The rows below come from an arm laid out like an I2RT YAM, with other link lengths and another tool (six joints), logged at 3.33 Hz.
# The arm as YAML. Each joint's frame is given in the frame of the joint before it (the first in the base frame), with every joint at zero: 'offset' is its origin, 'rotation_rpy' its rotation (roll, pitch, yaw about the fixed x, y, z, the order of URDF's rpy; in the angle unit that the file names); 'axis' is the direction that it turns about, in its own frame. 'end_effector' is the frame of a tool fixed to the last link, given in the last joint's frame.
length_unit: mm
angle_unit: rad
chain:
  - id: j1
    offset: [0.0, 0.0, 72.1]
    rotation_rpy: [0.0, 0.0, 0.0]
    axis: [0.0, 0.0, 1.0]
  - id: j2
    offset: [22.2, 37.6, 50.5]
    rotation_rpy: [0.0, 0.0, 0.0]
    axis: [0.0, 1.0, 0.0]
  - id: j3
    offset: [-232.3, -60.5, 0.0]
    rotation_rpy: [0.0, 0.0, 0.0]
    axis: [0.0, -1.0, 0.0]
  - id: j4
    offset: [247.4, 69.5, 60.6]
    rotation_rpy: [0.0, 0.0, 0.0]
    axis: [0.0, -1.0, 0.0]
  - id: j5
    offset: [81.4, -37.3, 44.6]
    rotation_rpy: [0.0, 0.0, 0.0]
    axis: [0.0, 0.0, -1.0]
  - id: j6
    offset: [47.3, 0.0, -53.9]
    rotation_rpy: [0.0, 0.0, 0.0]
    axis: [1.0, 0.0, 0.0]
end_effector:
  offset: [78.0, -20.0, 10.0]
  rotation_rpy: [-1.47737, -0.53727, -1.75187]
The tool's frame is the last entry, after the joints.
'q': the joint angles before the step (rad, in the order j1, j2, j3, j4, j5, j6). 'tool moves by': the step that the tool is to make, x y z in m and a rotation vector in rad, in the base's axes. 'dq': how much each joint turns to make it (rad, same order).
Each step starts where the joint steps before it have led.
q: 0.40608, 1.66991, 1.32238, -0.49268, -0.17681, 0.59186
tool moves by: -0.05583, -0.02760, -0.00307, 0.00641, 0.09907, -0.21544
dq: 0.03053, -0.20676, -0.17854, -0.09116, 0.12322, 0.21936
